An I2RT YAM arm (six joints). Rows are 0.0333 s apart.
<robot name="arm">
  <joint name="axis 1" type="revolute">
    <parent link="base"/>
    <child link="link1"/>
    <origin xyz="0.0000 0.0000 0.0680"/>
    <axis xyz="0 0 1"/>
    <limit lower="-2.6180" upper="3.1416"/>
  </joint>
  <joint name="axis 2" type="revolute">
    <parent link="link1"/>
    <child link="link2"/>
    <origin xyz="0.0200 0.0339 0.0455"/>
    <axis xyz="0 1 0"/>
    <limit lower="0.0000" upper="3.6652"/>
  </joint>
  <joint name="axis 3" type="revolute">
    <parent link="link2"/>
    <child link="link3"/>
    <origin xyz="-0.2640 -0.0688 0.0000"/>
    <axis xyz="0 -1 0"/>
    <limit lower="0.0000" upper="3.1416"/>
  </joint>
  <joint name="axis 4" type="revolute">
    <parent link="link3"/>
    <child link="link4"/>
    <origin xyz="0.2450 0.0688 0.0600"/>
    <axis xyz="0 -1 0"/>
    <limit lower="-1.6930" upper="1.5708"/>
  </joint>
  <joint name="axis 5" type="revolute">
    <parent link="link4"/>
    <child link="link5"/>
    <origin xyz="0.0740 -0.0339 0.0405"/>
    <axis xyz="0 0 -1"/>
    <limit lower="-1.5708" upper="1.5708"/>
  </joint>
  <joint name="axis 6" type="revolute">
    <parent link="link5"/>
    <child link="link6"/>
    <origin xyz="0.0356 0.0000 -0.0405"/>
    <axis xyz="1 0 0"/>
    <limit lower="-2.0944" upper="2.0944"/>
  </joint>
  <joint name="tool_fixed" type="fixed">
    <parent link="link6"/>
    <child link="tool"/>
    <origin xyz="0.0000 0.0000 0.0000" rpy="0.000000 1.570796 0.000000"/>
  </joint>
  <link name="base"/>
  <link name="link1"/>
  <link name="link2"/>
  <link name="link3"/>
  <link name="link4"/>
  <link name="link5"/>
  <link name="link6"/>
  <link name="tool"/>
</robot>
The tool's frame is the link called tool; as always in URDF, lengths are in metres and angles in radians.
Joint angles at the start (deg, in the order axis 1, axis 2, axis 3, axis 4, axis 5, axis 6):
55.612, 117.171, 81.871, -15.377, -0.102, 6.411
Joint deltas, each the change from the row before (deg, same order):
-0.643, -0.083, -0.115, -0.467, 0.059, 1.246
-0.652, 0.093, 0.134, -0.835, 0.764, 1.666
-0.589, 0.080, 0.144, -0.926, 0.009, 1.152
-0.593, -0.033, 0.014, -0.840, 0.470, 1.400
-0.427, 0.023, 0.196, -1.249, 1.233, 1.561
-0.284, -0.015, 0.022, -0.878, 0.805, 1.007
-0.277, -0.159, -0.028, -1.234, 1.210, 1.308
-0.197, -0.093, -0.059, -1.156, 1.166, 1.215
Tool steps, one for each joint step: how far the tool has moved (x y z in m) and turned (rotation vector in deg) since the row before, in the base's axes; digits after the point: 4 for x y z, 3 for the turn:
0.0035, -0.0038, -0.0006, 0.010, 0.893, -1.647
0.0041, -0.0038, -0.0010, -0.387, 0.810, -2.432
0.0032, -0.0034, -0.0009, -0.277, 1.061, -1.507
0.0031, -0.0039, -0.0006, -0.343, 0.829, -1.996
0.0024, -0.0035, -0.0005, -0.871, 0.550, -2.414
0.0013, -0.0027, -0.0007, -0.680, 0.413, -1.569
0.0009, -0.0035, -0.0003, -0.972, 0.403, -2.035
0.0004, -0.0031, -0.0008, -1.000, 0.368, -1.846

